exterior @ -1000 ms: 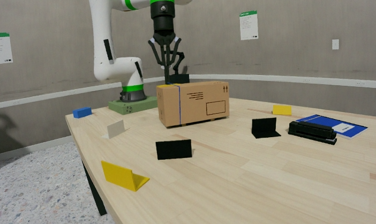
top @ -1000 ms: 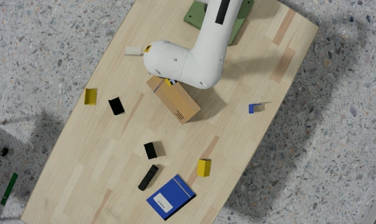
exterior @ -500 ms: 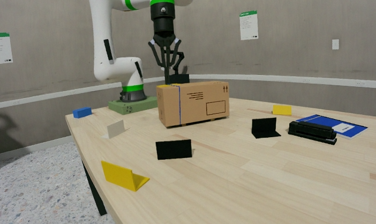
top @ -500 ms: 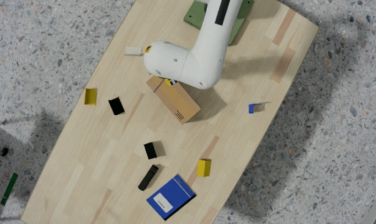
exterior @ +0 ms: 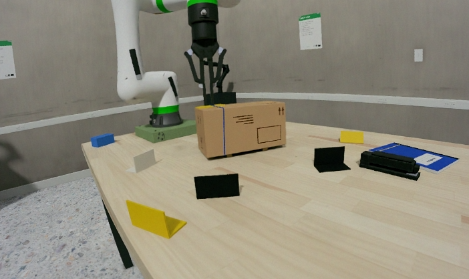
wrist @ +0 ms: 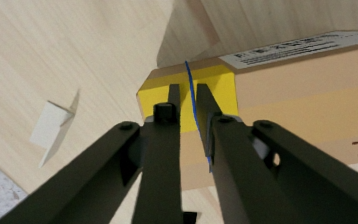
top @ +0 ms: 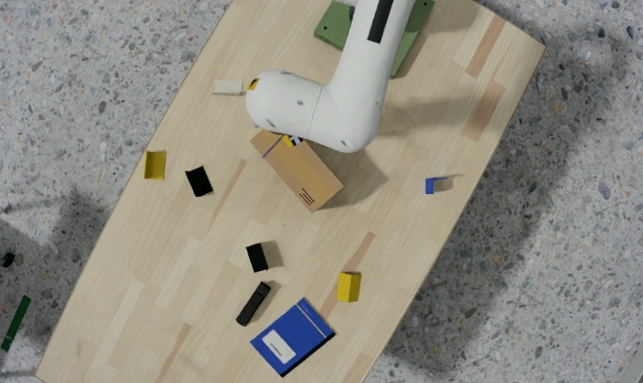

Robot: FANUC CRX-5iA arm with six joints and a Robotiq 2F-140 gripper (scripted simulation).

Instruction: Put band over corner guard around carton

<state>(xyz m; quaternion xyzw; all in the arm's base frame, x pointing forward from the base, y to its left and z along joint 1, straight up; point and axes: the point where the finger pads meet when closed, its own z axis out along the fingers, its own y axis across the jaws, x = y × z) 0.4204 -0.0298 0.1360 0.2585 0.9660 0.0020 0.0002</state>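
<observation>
My hand is 50 mm above the yellow corner guard. Round my hand: blue corner guard 90 mm behind, 420 mm to the left, 140 mm below; white corner guard 20 mm behind, 230 mm to the right, 170 mm below; brown carton 70 mm ahead, 60 mm to the left, 100 mm below.
</observation>
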